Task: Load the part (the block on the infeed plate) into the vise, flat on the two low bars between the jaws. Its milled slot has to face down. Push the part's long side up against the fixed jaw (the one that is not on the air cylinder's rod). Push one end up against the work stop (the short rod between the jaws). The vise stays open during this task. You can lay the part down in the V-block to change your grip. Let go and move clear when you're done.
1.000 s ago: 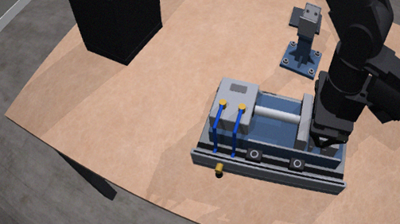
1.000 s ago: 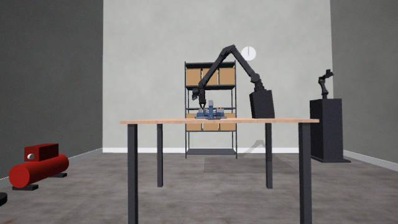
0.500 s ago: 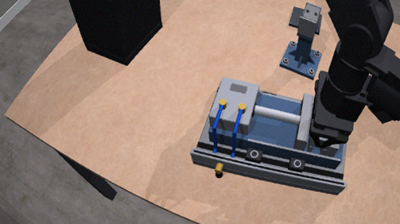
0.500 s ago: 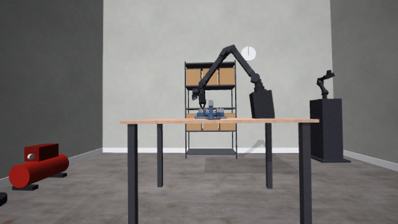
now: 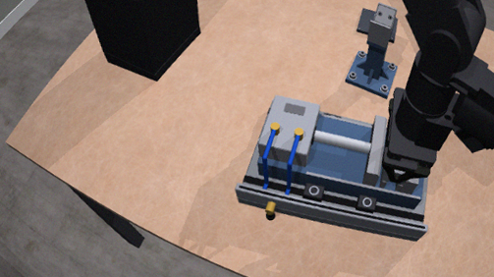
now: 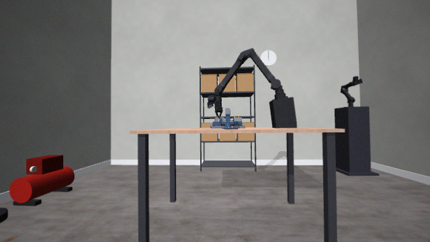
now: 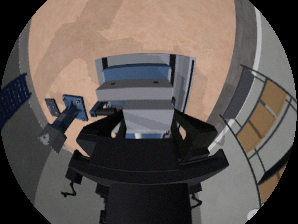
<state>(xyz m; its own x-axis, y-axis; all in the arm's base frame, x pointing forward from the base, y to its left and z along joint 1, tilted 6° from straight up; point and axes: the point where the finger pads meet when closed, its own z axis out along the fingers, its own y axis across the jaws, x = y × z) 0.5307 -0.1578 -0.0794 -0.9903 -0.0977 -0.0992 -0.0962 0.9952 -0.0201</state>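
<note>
My gripper is now 1 cm above the grey part. Round my hand: moving jaw (4 cm behind, 2 cm to the left, 2 cm below); fixed jaw (3 cm ahead, 2 cm to the left, 2 cm below); work stop (1 cm behind, 7 cm to the left, 1 cm below).
</note>
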